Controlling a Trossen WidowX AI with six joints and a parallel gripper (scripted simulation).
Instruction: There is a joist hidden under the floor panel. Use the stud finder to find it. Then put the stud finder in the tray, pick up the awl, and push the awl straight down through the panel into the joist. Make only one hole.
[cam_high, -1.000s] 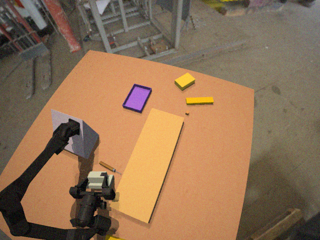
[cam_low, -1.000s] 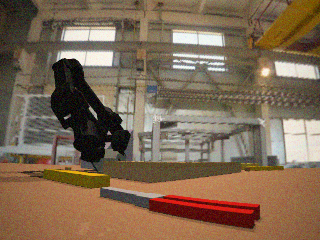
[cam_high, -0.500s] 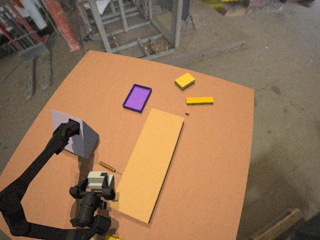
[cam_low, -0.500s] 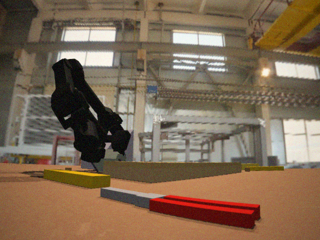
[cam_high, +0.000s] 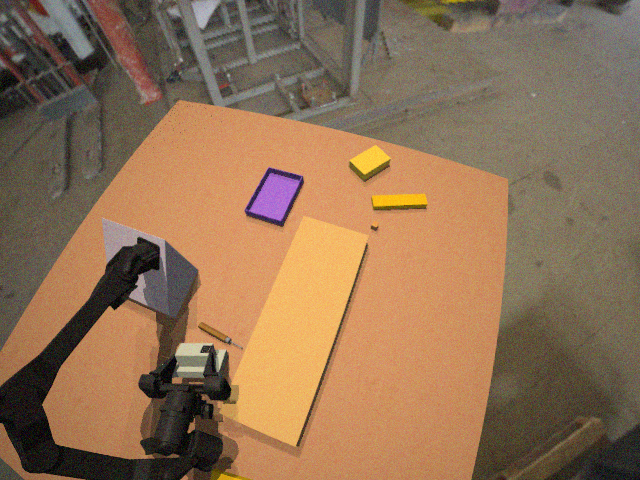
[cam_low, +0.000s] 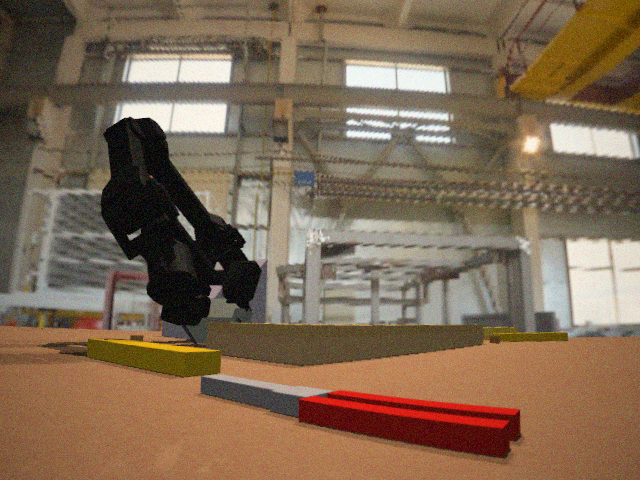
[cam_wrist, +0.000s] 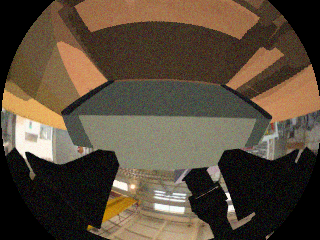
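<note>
Now: gripper tip 1 cm to the right of the stud finder, 1 cm short of it and 1 cm above it. Round my gripper tip: yellow block: 69 cm to the left, 21 cm ahead, 5 cm below; then awl: 6 cm to the left, 5 cm below, 3 cm ahead; then purple tray: 48 cm to the left, 5 cm below, 2 cm behind.
</note>
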